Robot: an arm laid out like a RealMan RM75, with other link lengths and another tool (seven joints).
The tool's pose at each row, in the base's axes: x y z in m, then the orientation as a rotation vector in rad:
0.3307 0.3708 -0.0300 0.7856 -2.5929 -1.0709
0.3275 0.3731 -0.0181 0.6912 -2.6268 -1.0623
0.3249 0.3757 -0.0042 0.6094 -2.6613 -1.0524
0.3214 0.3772 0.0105 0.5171 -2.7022 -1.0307
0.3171 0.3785 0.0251 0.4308 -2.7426 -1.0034
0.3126 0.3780 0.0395 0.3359 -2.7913 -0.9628
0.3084 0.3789 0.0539 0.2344 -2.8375 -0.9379
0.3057 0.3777 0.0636 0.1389 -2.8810 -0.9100
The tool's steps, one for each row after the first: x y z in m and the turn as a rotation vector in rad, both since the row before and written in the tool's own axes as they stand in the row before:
0.0014 0.0110 -0.0058 0.0071 -0.0273 0.0626
0.0014 0.0123 -0.0074 0.0103 -0.0290 0.0529
0.0031 0.0122 -0.0085 0.0188 -0.0324 0.0599
0.0044 0.0118 -0.0086 0.0227 -0.0319 0.0553
0.0055 0.0100 -0.0099 0.0329 -0.0379 0.0599
0.0050 0.0103 -0.0097 0.0225 -0.0455 0.0602
0.0037 0.0051 -0.0079 0.0238 -0.0445 0.0551

